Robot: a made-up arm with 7 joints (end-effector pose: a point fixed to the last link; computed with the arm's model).
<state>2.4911 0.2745 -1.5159 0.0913 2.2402 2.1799 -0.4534</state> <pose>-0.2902 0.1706 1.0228 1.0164 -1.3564 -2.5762</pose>
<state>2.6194 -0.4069 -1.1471 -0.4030 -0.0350 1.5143 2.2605</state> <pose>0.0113 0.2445 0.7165 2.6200 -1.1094 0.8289</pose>
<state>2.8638 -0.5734 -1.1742 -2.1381 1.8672 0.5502 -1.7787</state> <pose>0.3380 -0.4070 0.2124 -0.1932 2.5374 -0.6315</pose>
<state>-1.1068 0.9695 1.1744 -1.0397 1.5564 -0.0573 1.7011</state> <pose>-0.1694 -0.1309 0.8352 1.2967 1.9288 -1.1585</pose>
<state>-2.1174 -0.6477 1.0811 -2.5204 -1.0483 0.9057 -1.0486</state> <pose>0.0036 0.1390 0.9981 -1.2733 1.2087 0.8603</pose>
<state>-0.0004 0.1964 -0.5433 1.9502 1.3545 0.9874 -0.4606</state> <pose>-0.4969 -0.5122 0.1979 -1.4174 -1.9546 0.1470</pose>
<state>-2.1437 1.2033 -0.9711 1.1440 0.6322 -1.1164 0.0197</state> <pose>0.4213 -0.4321 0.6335 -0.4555 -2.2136 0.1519</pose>
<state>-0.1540 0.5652 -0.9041 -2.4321 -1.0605 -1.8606 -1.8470</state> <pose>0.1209 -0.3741 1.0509 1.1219 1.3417 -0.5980</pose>
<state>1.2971 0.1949 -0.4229 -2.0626 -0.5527 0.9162 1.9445</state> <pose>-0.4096 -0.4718 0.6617 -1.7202 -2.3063 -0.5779</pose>
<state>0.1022 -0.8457 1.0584 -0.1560 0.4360 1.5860 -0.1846</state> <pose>-0.1439 -0.6956 0.3661 1.8327 -0.1463 1.0648</pose>
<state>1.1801 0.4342 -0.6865 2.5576 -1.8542 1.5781 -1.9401</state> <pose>0.2187 -0.3803 0.5998 -1.1917 0.4465 -1.7527</pose>
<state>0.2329 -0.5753 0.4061 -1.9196 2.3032 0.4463 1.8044</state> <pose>0.1790 -0.0560 0.9357 -2.0137 -0.2780 0.6593</pose>
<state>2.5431 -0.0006 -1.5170 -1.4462 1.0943 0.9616 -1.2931</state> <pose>-0.0076 0.3396 0.3999 -1.0264 1.8037 1.2022</pose>
